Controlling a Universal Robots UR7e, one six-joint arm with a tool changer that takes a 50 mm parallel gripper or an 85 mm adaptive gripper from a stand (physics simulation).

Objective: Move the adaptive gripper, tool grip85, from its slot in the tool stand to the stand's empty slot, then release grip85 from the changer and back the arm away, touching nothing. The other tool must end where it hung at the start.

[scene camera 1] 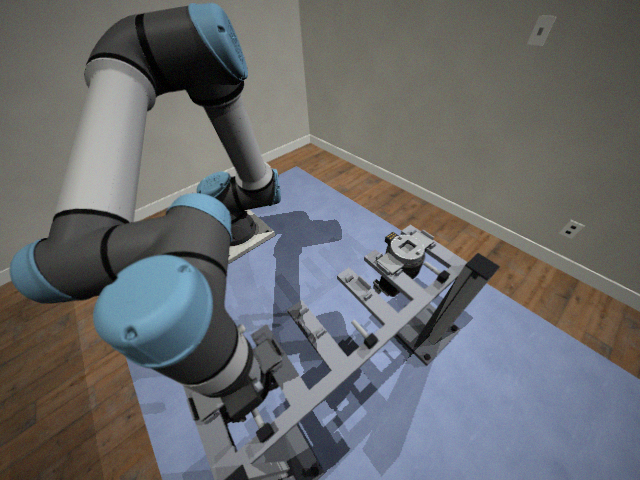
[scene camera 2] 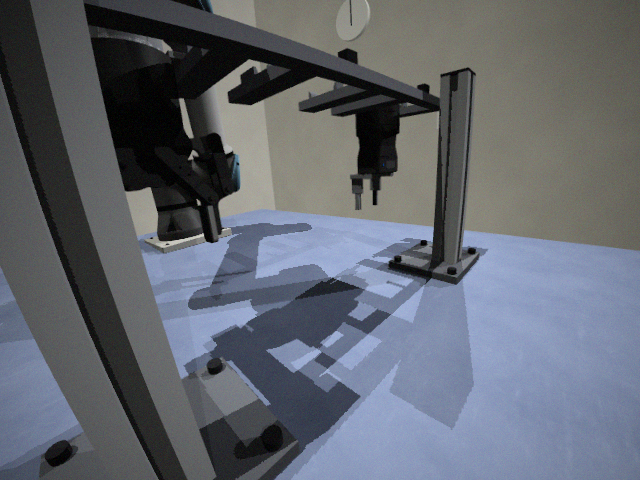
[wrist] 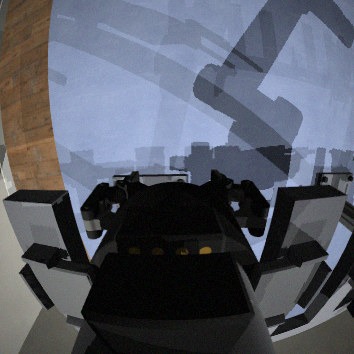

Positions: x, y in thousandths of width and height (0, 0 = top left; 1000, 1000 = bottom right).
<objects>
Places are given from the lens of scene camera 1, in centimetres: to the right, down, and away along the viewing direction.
parallel gripper (scene camera 1: 635, 526): 17, 2, 47
adaptive gripper grip85 (scene camera 1: 416, 741): -8, 17, 36
tool stand (scene camera 1: 665, 689): 27, 23, 61
The marked spots on the parallel gripper and the adaptive gripper grip85 are 31 cm apart.
</objects>
